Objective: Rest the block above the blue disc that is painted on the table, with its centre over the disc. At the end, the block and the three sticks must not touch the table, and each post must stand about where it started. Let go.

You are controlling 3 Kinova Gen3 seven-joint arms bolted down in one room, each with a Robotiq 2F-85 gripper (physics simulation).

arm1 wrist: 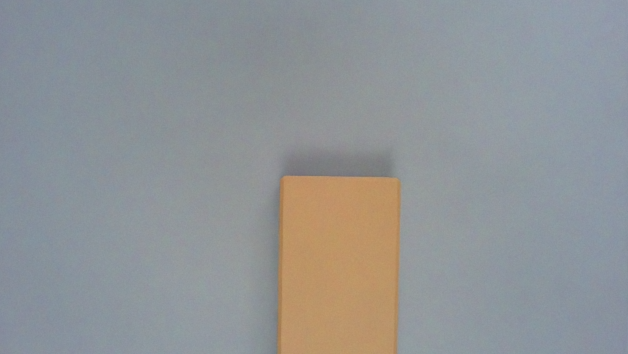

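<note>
A tan, flat-topped block (pixel 340 265) shows in the arm1 wrist view, from the middle down to the lower edge, a little right of centre. Its far end and both long sides show, nearly upright in the picture; its near end is cut off by the lower edge. A soft shadow lies just beyond its far end. The arm1 gripper's fingers do not show, so whether they touch the block cannot be seen. The arm2 and arm3 grippers, the three sticks, the posts and the blue disc do not show in this view.
The grey-blue table top (pixel 150 150) surrounds the block on its left, right and far sides. No table edge shows in this view.
</note>
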